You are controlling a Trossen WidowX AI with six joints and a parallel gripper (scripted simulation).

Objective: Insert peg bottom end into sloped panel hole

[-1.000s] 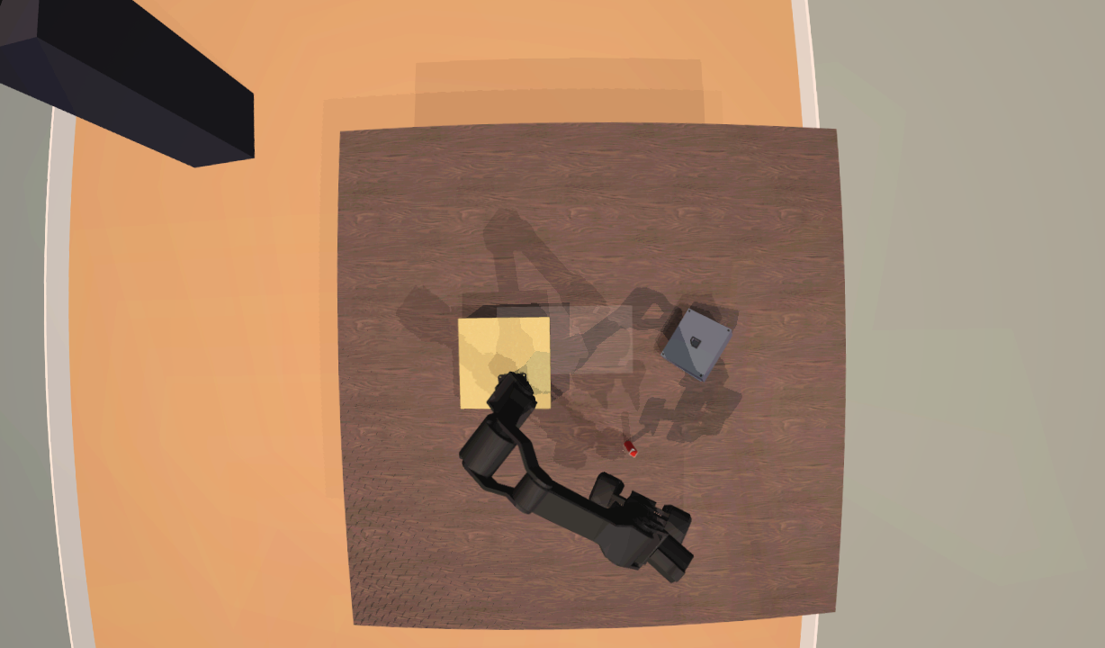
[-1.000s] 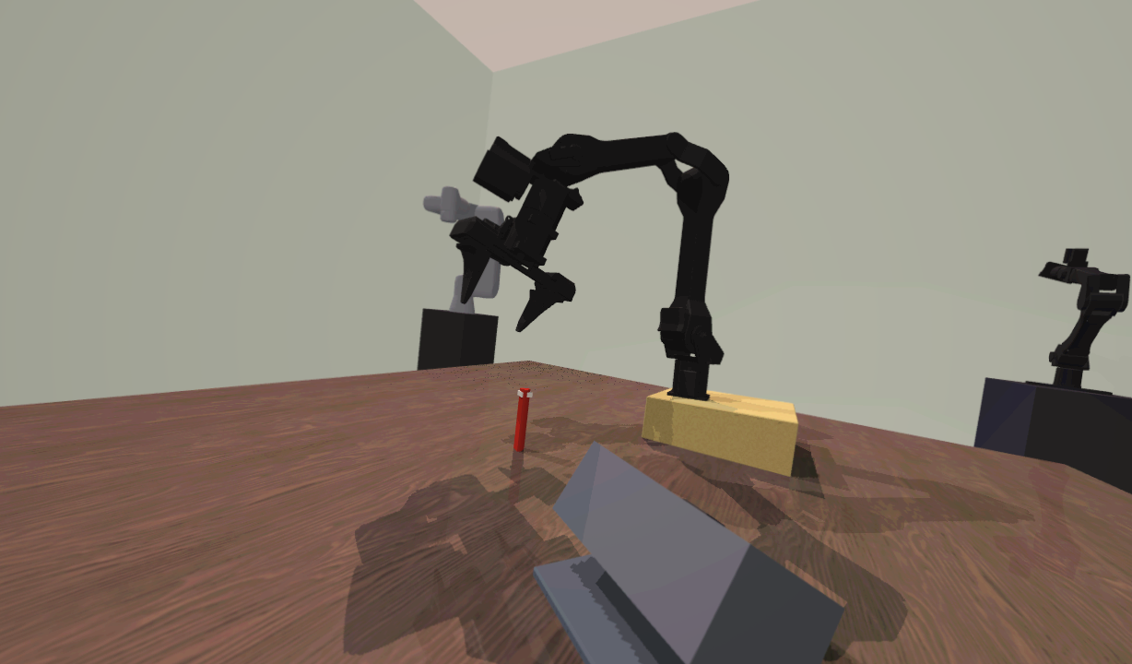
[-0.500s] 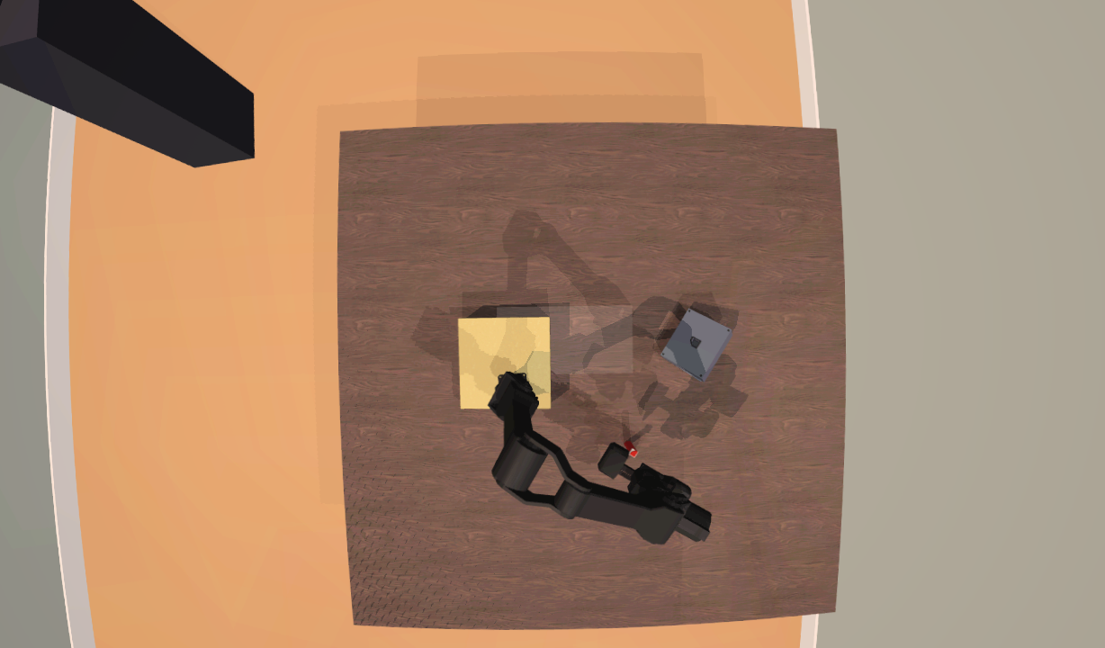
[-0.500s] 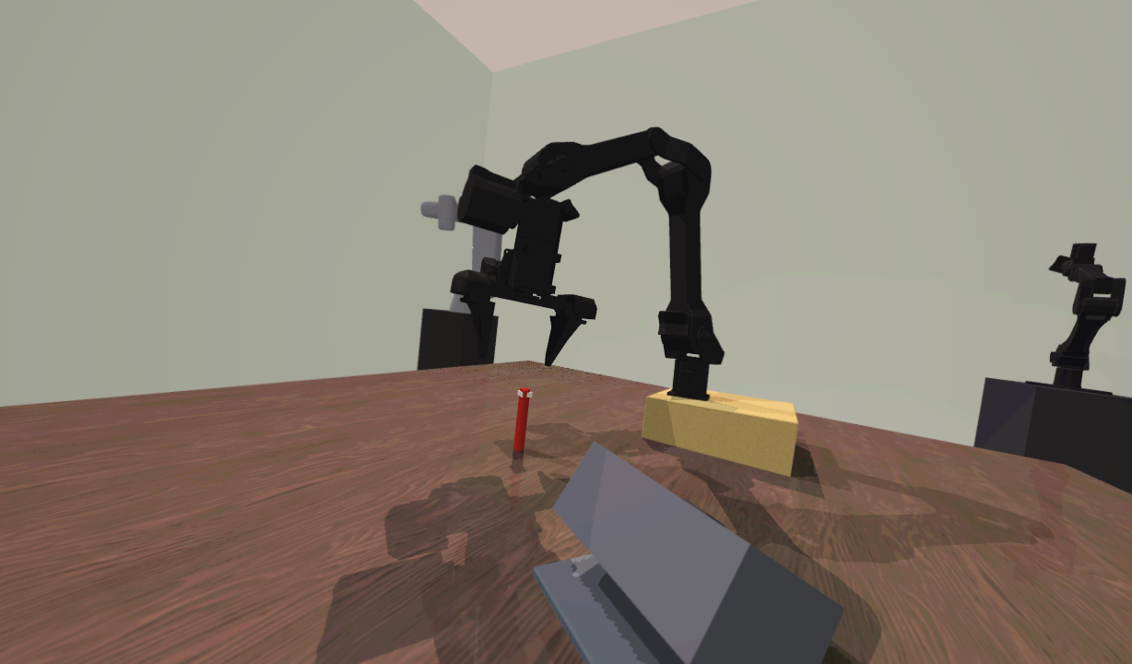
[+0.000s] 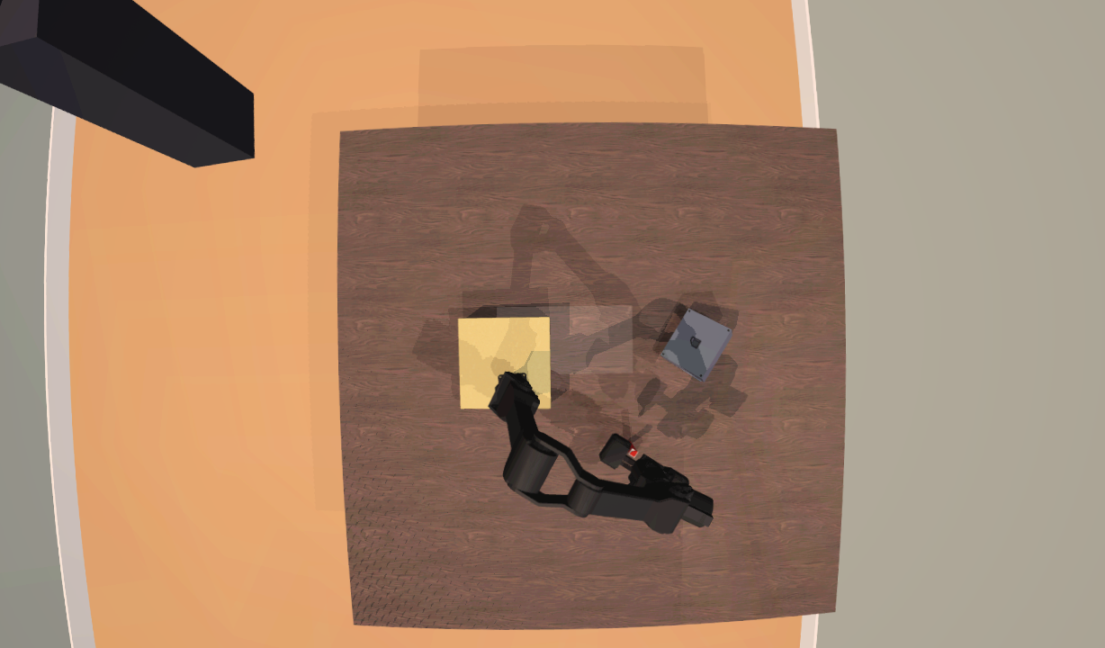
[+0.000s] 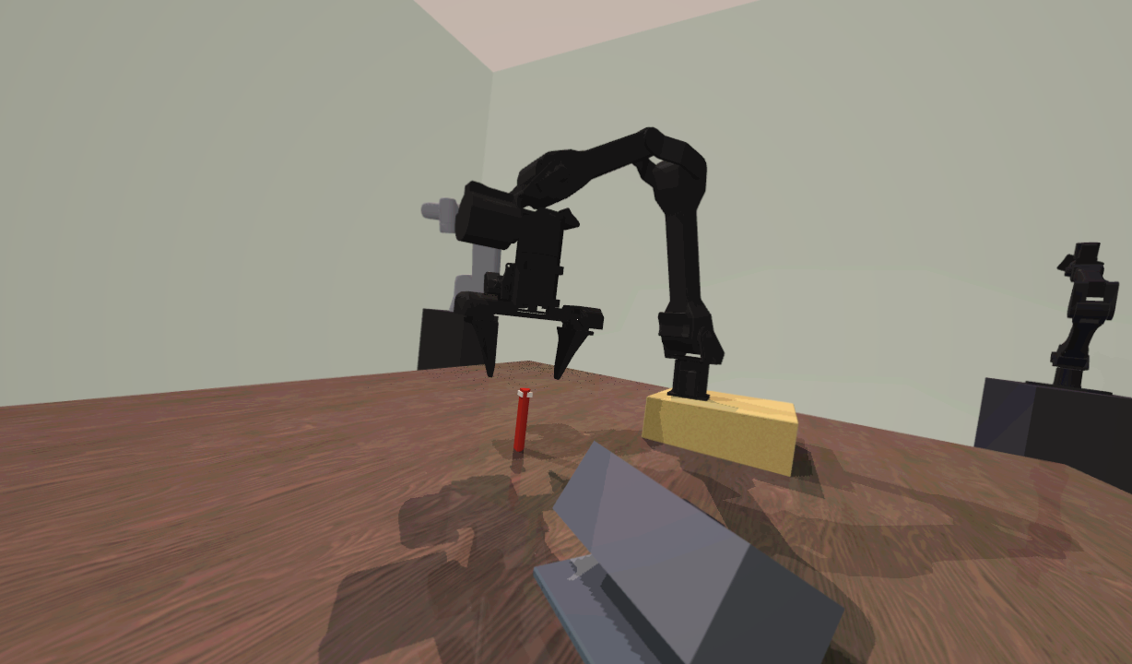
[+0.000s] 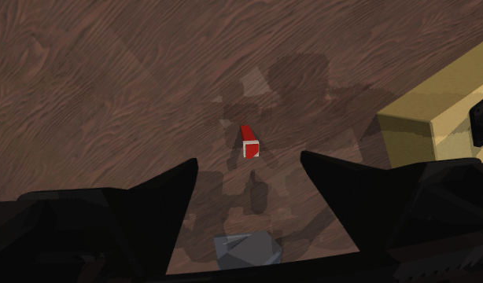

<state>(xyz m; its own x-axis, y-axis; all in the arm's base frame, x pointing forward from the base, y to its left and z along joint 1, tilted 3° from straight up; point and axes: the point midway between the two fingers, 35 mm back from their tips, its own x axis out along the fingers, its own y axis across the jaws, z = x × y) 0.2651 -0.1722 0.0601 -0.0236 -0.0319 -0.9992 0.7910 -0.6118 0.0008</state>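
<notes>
Right now my gripper tip is 4 cm above the red square peg. The rest, counted from my gripper tip: grey sloped panel: 17 cm ahead, 23 cm to the left, 5 cm below.
</notes>
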